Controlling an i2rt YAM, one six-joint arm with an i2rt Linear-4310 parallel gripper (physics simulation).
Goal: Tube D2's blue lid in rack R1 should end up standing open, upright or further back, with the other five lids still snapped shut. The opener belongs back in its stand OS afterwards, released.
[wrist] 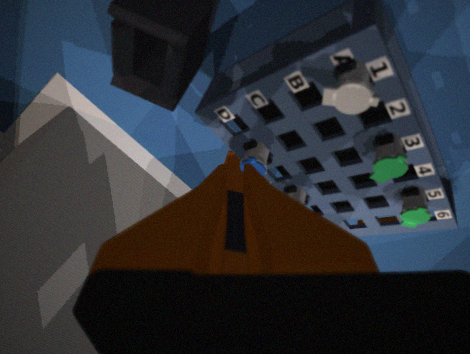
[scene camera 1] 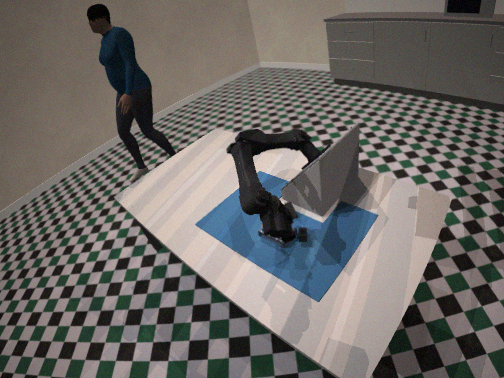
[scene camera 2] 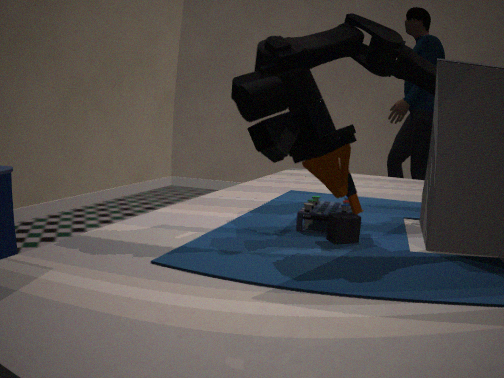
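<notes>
Rack R1 stands on the mat. Tube D2's blue lid is right beside the fingertips in the wrist view, partly hidden; its tilt is hard to tell. A white lid is near A1, and two green lids are further along row A; they look shut. A tube further along row D has its lid hidden by the fingers. My gripper is shut on the opener, whose orange tip reaches down at the rack's D side. Stand OS has an empty slot.
A tall grey panel rises from a pale base near the rack and stand, beside the arm. The blue mat lies on the pale table. A person stands beyond the table.
</notes>
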